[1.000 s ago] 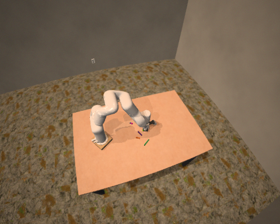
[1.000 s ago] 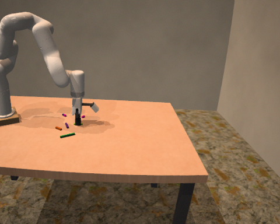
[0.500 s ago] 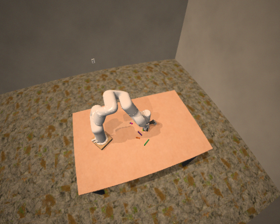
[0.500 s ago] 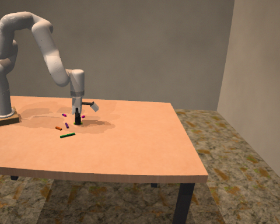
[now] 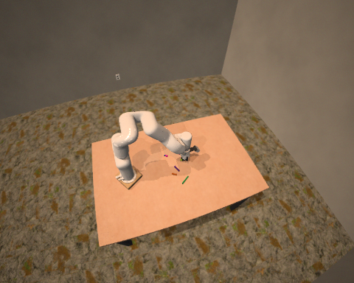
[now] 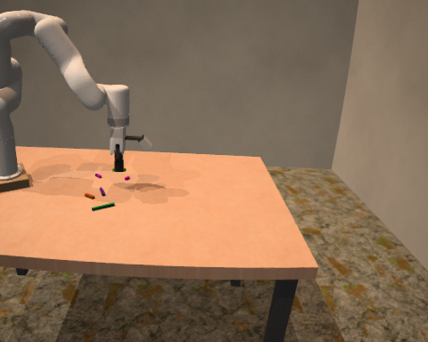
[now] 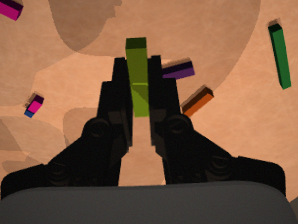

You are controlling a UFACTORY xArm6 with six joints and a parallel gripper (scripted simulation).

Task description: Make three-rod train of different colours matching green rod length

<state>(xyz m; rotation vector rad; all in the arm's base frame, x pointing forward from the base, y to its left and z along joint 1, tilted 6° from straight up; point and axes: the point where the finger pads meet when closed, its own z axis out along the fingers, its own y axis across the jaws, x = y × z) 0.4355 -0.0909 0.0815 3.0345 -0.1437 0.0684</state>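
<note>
The blue rod is 9 cm behind my hand, 15 cm to the left of it and 9 cm below it. The rest, counted from my hand: orange rod (11 cm behind, 5 cm to the right, 9 cm below); lime rod (2 cm below); purple rod (6 cm behind, 1 cm to the right, 9 cm below).
</note>
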